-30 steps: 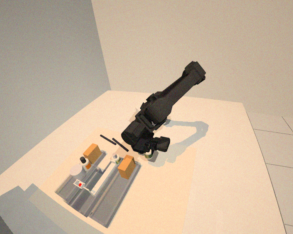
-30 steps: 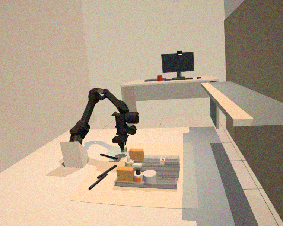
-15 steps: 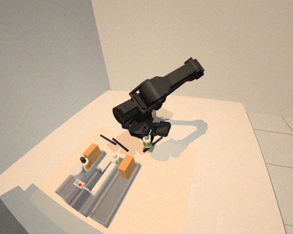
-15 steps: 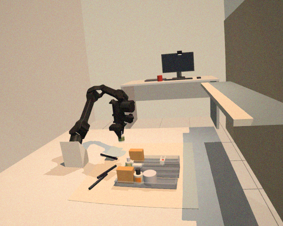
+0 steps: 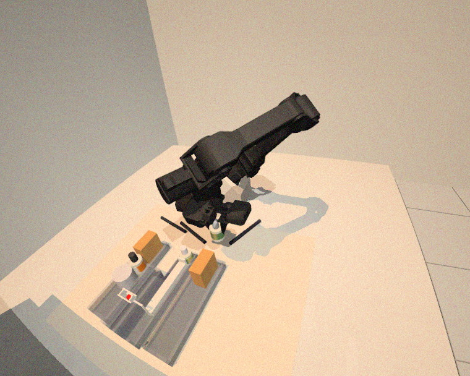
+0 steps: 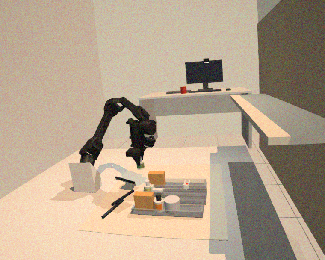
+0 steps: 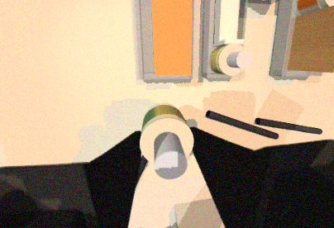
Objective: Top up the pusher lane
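Right now my gripper tip is 15 cm short of the cream pusher bar, 14 cm to the left of it and 6 cm above it. Round my gripper tip: red dot (22 cm ahead, 16 cm to the right, 4 cm below); then grey cylinder (16 cm ahead, 24 cm to the right, 8 cm below).
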